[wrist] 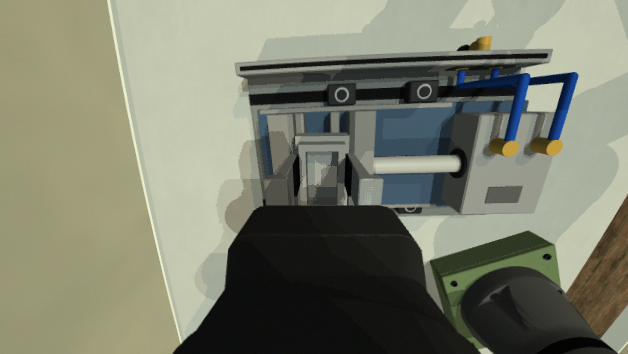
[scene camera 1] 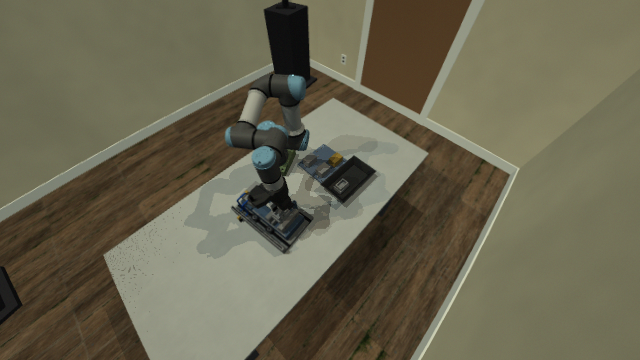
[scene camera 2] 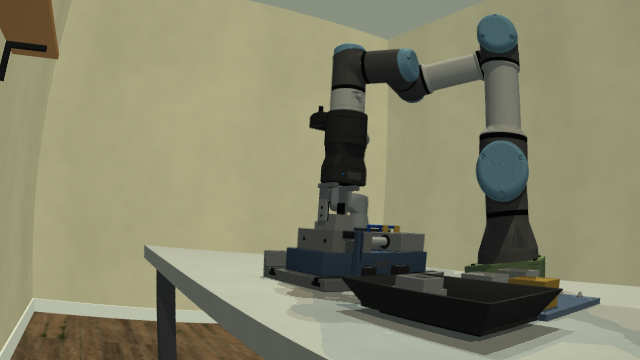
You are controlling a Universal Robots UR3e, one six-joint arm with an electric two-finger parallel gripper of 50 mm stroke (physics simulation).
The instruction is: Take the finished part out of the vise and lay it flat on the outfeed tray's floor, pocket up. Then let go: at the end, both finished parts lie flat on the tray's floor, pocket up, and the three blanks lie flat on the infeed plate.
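Places are measured from the arm's base along level axes (x ahead, y left, z up), in millimetres.
Where they show: gripper, fingertip midpoint: (wrist: pixel 322 166) (scene camera 1: pixel 279 214) (scene camera 2: pixel 332 221); arm's base at its link origin: (wrist: pixel 506 304) (scene camera 2: pixel 508 260).
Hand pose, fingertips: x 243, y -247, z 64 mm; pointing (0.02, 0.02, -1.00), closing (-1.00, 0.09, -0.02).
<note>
Things, the pixels of their top centre, and the offset from my fingertips.
- finished grey part at its top centre: (wrist: pixel 322 179) (scene camera 2: pixel 334 214) (scene camera 1: pixel 280 211) dx +0, dy +6, dz +13 mm
- vise at its top centre: (wrist: pixel 401 166) (scene camera 2: pixel 361 229) (scene camera 1: pixel 268 205) dx -66, dy +9, dz -12 mm
- finished part at its top centre: (scene camera 2: pixel 419 276) (scene camera 1: pixel 341 183) dx +112, dy +288, dz -64 mm
- blue infeed plate at its top centre: (scene camera 2: pixel 522 298) (scene camera 1: pixel 323 162) dx -43, dy +371, dz -103 mm
- yellow block at its top centre: (scene camera 2: pixel 534 278) (scene camera 1: pixel 335 157) dx +9, dy +406, dz -67 mm
My gripper (scene camera 1: pixel 280 210) (scene camera 2: pixel 341 215) (wrist: pixel 322 166) is shut on the finished grey part (scene camera 2: pixel 334 221) (wrist: pixel 322 145), one finger on each side. The part is level, pocket up, at the top of the vise (scene camera 1: pixel 290 232) (scene camera 2: pixel 320 262) (wrist: pixel 480 195), between its jaws in the wrist view. How far it is raised is hard to tell; my wrist housing hides its near end. The other finished part (scene camera 1: pixel 341 185) (scene camera 2: pixel 420 282) lies pocket up in the black outfeed tray (scene camera 1: pixel 357 175) (scene camera 2: pixel 425 310). The blue infeed plate (scene camera 1: pixel 323 150) (scene camera 2: pixel 570 304) bears two grey blocks (scene camera 1: pixel 310 160) and a yellow block (scene camera 1: pixel 335 159) (scene camera 2: pixel 540 282).
Blue hoses (wrist: pixel 517 110) with brass fittings rise from the vise's cylinder end. A railed grey base (scene camera 2: pixel 300 280) (wrist: pixel 390 64) runs along the vise. The arm's green mount (scene camera 2: pixel 500 267) (wrist: pixel 492 255) stands near the vise. The tray is beside the infeed plate.
</note>
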